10 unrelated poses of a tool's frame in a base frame.
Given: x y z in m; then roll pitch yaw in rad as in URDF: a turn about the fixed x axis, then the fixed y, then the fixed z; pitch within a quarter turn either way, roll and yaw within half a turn.
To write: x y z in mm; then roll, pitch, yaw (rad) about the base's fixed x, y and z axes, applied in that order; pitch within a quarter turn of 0, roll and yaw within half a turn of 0. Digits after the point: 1 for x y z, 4 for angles.
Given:
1: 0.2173 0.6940 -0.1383 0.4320 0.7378 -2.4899
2: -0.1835 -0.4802 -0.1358 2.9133 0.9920 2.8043
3: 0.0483 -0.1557 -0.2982 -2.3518 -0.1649 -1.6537
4: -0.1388 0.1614 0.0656 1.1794 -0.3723 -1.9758
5: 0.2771 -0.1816 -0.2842 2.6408 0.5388 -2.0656
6: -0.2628 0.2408 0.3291 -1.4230 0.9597 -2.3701
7: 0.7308 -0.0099 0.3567 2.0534 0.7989 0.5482
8: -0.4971 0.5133 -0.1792 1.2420 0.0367 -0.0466
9: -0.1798 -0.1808 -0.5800 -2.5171 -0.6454 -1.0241
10: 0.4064 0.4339 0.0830 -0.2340 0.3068 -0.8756
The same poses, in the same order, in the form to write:
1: 217.3 694.0 -138.3 0.4320 0.7378 -2.4899
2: -183.5 -480.2 -135.8 2.9133 0.9920 2.8043
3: 48.3 -155.7 -298.2 -2.3518 -0.1649 -1.6537
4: -138.8 161.4 65.6 1.1794 -0.3723 -1.9758
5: 277.1 -181.6 -284.2 2.6408 0.5388 -2.0656
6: -262.8 240.8 329.1 -1.4230 0.9597 -2.3701
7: 730.8 -9.9 356.7 2.0534 0.7989 0.5482
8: -497.1 513.3 -179.2 1.2420 0.0367 -0.0466
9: -179.8 -180.8 -580.0 -2.5171 -0.6454 -1.0241
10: 406.4 433.9 83.0 -0.2340 0.3068 -0.8756
